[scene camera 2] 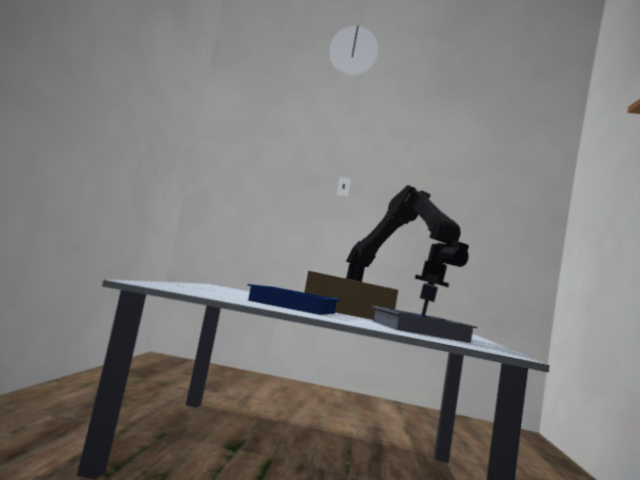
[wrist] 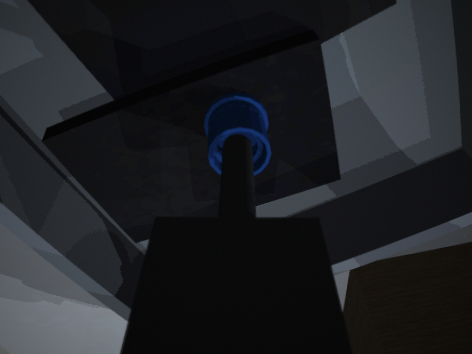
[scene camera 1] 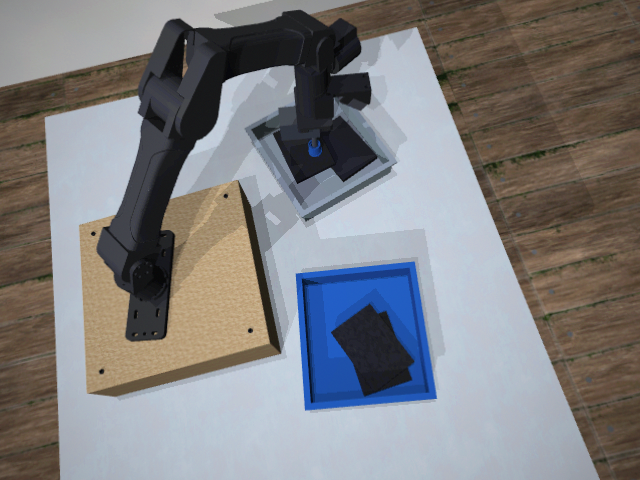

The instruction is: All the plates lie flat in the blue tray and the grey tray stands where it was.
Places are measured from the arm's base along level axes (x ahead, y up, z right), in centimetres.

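Where they show: end effector, tool point: (wrist: 237, 121) (scene camera 1: 315, 151); arm's base, origin of the base link: (scene camera 2: 353, 284) (scene camera 1: 152, 284).
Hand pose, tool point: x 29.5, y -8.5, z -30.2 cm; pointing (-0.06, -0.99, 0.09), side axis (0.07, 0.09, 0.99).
Observation:
Each offset is from my tool point to the top centre of the thing. Level surfaces: height alone.
My suction cup (scene camera 1: 314, 150) (wrist: 238, 135) (scene camera 2: 424, 310) reaches down into the grey tray @[dx +1.0, dy +2.7, dz +0.0 cm] (scene camera 1: 347, 194) (scene camera 2: 423, 325) and presses on the top black square plate @[dx -2.5, dy +0.4, dz -1.3 cm] (scene camera 1: 300, 164) (wrist: 291, 116), which lies flat in the tray. A second black plate @[dx +5.7, dy -1.0, dz -1.4 cm] (scene camera 1: 355, 150) lies partly under it on the right. In the blue tray @[dx +7.6, dy +2.7, dz +39.5 cm] (scene camera 1: 301, 333) (scene camera 2: 290, 297), two black plates @[dx +9.3, dy +0.0, dz +41.7 cm] (scene camera 1: 370, 345) lie flat, stacked with a slight offset. In the side scene view the grey tray's wall hides the cup's tip.
The arm stands on a wooden base block (scene camera 1: 209, 286) (scene camera 2: 351, 295) left of both trays. The white table @[dy -2.3 cm] (scene camera 1: 470, 381) ends at the right over a wooden floor. The grey tray stands turned at an angle, behind the blue one.

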